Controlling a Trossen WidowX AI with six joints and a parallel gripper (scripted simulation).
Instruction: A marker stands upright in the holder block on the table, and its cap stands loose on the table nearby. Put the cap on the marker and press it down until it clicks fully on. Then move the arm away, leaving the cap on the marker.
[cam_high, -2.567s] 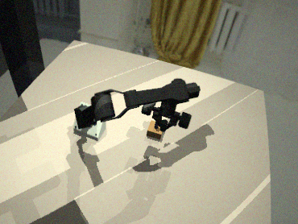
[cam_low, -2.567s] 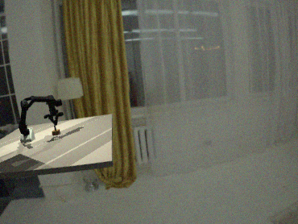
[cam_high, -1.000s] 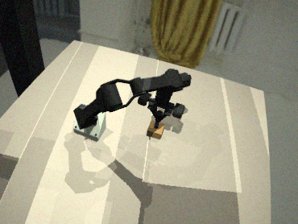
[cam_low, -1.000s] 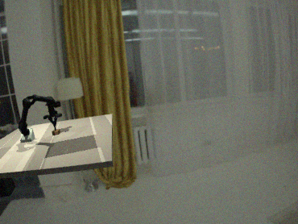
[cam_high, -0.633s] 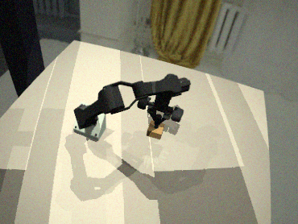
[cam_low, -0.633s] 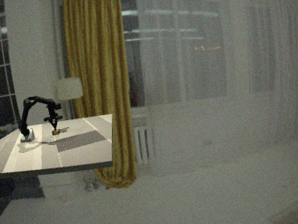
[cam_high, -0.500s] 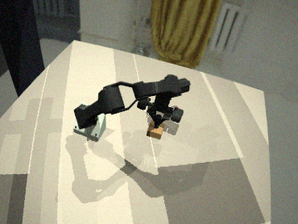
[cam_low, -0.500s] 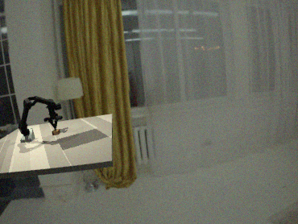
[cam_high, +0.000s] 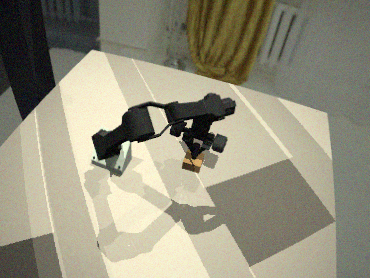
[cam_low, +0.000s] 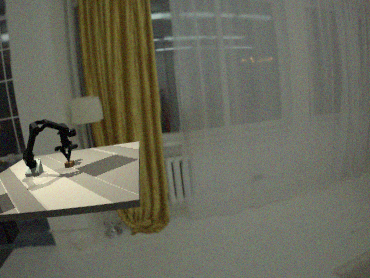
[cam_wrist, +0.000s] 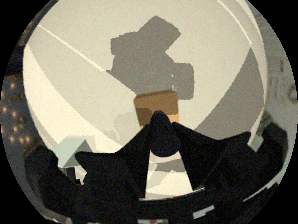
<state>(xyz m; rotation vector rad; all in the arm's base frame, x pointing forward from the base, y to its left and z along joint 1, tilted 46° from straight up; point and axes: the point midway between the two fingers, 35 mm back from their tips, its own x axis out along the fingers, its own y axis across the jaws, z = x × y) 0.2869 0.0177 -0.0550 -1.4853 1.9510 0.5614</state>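
Right now my gripper tip is 10 mm below the dark cap.
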